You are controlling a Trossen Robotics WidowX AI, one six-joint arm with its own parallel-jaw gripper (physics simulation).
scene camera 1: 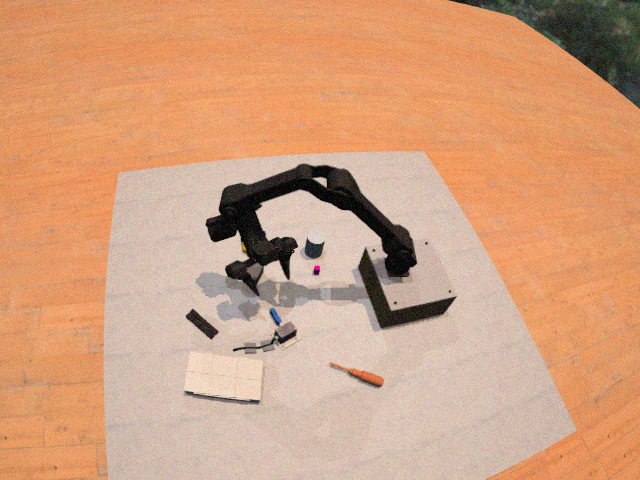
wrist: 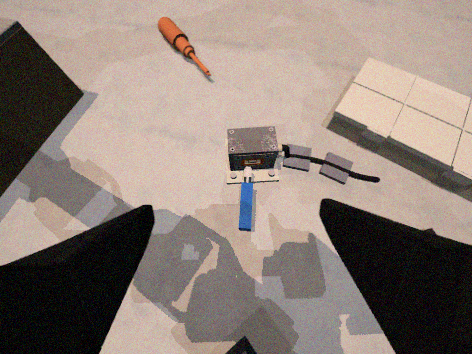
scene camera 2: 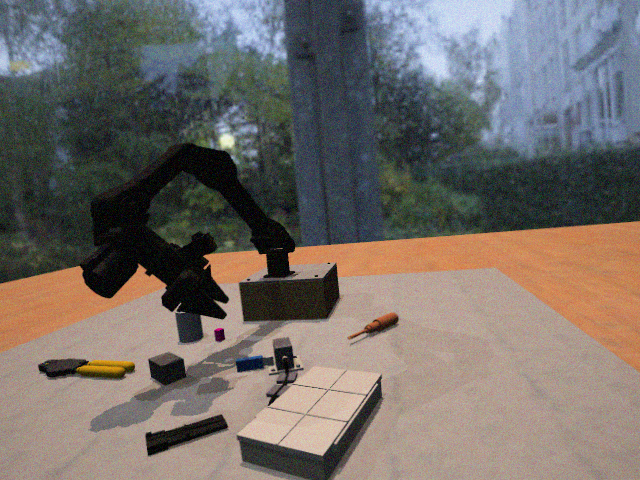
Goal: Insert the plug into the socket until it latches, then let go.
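The blue plug lies on the mat in front of the socket. Its pale pronged tip points at the socket and reaches over the edge of the light base plate. The socket is a dark grey box with screws on top. Its slot with an orange inside shows uncovered in the wrist view, and the plug is outside it. My gripper is open and empty, raised above the mat and away from the plug.
A black cable runs from the socket's side. A tiled box, black bar, orange screwdriver, grey cube, yellow-handled pliers, grey cylinder and magenta block stand or lie around.
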